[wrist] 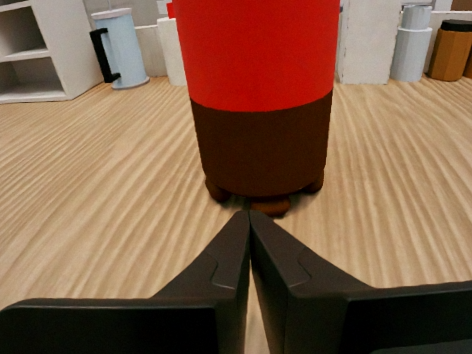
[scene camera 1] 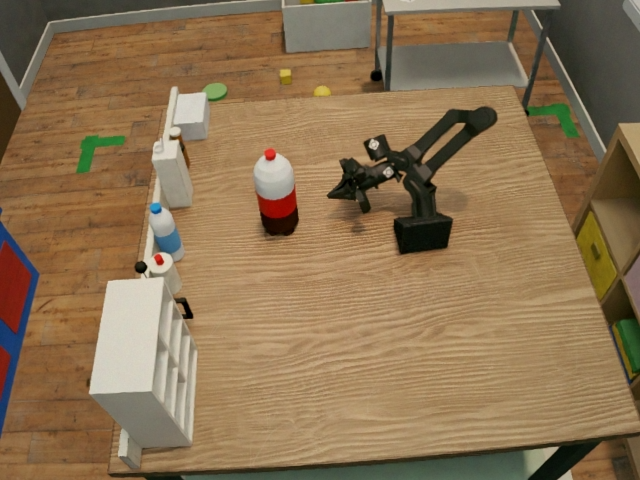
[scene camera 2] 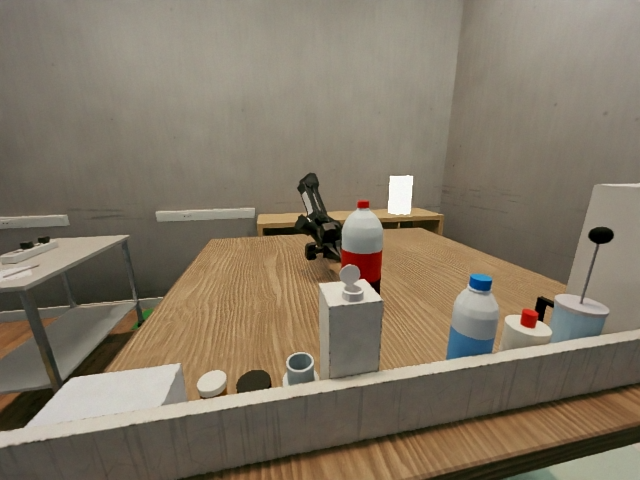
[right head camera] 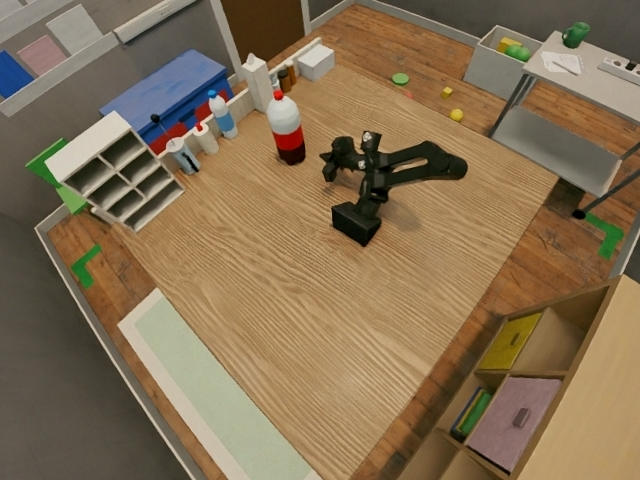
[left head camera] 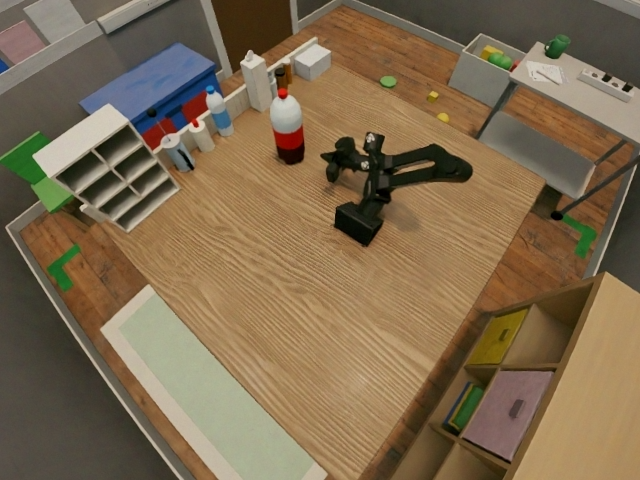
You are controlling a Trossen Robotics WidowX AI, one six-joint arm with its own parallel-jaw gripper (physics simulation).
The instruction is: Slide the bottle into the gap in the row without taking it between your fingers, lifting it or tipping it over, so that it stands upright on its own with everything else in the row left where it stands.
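Pixels of known places: gripper, fingertip midpoint: [wrist: 247, 221] [scene camera 1: 327, 196] [right head camera: 319, 155] [left head camera: 320, 155]; arm's base, link origin: [scene camera 1: 425, 217] [right head camera: 363, 215] [left head camera: 366, 215].
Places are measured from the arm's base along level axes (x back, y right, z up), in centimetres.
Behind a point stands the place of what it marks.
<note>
The large bottle [left head camera: 287, 126] @(x -37.8, y -1.2, z 13.5 cm) [right head camera: 285, 129] @(x -37.7, y -1.1, z 12.6 cm) [scene camera 1: 276, 196] @(x -41.2, y -3.5, z 11.7 cm) [scene camera 2: 361, 240] @(x -47.7, y 3.2, z 13.9 cm) [wrist: 265, 100] @(x -37.2, y 3.6, z 3.1 cm) with a red cap, red label and dark base stands upright in front of the row. My gripper [left head camera: 323, 156] @(x -28.3, y 5.0, z 2.0 cm) [right head camera: 321, 156] @(x -28.3, y 5.0, z 2.0 cm) [scene camera 1: 330, 195] @(x -28.3, y 5.0, z 2.0 cm) [wrist: 247, 221] @(x -28.3, y 5.0, z 2.0 cm) is shut and empty. Its tips point at the bottle's lower part from the side away from the row, a short distance off. The gap in the row lies between the tall white carton [left head camera: 256, 82] @(x -71.4, y 8.9, z 7.8 cm) [scene camera 1: 174, 174] @(x -73.2, y 7.9, z 7.6 cm) [scene camera 2: 350, 330] @(x -78.7, y 11.7, z 10.2 cm) and the small blue-label bottle [left head camera: 220, 112] @(x -69.6, y -10.7, z 5.7 cm) [scene camera 1: 166, 233] @(x -71.2, y -12.9, z 6.4 cm) [scene camera 2: 473, 322] @(x -75.4, y -8.1, z 8.2 cm). In the wrist view the large bottle hides most of the gap.
Beyond the blue-label bottle stand a white red-capped bottle [left head camera: 201, 136] @(x -68.4, y -22.1, z 1.7 cm), a light blue jug [left head camera: 178, 153] @(x -66.0, y -33.4, z 2.9 cm) and a white cubby shelf [scene camera 1: 129, 335] @(x -64.1, y -54.8, z 27.6 cm). Past the carton stand brown jars [right head camera: 284, 81] @(x -75.7, y 24.1, z -0.9 cm) and a white box [scene camera 1: 191, 116] @(x -76.3, y 40.9, z 0.9 cm). A low pale rail [scene camera 2: 413, 387] @(x -79.8, y 2.6, z 1.0 cm) runs behind the row.
</note>
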